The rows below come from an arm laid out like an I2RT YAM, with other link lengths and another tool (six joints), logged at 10 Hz.
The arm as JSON. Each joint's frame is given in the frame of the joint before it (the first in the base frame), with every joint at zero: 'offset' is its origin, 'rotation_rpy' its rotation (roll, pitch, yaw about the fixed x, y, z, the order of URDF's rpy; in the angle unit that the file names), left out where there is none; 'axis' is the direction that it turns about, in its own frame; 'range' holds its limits. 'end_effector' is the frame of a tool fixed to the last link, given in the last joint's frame.
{
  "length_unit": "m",
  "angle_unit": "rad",
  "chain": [
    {
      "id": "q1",
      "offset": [
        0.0,
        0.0,
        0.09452
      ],
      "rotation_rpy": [
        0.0,
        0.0,
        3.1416
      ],
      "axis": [
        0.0,
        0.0,
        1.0
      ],
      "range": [
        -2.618,
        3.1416
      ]
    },
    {
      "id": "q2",
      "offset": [
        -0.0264,
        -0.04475,
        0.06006
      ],
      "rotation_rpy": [
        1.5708,
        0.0,
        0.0
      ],
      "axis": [
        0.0,
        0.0,
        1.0
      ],
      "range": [
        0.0,
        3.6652
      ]
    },
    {
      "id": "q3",
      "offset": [
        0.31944,
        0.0,
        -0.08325
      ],
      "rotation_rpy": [
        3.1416,
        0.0,
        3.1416
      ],
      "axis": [
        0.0,
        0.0,
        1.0
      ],
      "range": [
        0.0,
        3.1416
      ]
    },
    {
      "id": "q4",
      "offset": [
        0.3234,
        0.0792,
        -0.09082
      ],
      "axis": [
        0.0,
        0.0,
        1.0
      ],
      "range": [
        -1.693,
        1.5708
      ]
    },
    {
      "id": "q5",
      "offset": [
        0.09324,
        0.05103,
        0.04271
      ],
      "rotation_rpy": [
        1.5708,
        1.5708,
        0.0
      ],
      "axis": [
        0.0,
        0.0,
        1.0
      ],
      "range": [
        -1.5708,
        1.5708
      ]
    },
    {
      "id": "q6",
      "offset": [
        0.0,
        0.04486,
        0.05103
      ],
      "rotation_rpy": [
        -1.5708,
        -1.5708,
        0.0
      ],
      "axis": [
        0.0,
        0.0,
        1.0
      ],
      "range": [
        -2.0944,
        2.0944
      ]
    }
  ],
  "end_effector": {
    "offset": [
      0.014,
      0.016,
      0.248
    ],
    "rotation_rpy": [
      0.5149,
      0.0,
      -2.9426
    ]
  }
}
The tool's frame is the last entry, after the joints.
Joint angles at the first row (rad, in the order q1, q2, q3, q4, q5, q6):
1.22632 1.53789 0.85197 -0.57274 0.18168 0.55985
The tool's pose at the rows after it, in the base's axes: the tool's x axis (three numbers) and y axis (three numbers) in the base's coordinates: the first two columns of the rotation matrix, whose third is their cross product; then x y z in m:
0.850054 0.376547 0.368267 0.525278 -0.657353 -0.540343 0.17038 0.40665 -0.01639
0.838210 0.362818 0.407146 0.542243 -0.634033 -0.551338 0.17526 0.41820 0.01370
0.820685 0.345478 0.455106 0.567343 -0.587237 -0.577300 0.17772 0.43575 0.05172
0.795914 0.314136 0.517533 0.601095 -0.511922 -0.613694 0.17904 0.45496 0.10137
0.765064 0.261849 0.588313 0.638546 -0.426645 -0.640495 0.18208 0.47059 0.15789
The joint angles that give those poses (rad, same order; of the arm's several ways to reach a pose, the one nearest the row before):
1.23544 1.50936 0.88053 -0.60201 0.19683 0.56546
1.24305 1.46700 0.91599 -0.63238 0.21145 0.56557
1.25162 1.41336 0.95103 -0.64541 0.21378 0.55762
1.25662 1.33380 0.97506 -0.63638 0.20555 0.54071
1.25920 1.24612 0.99257 -0.61077 0.20313 0.52389

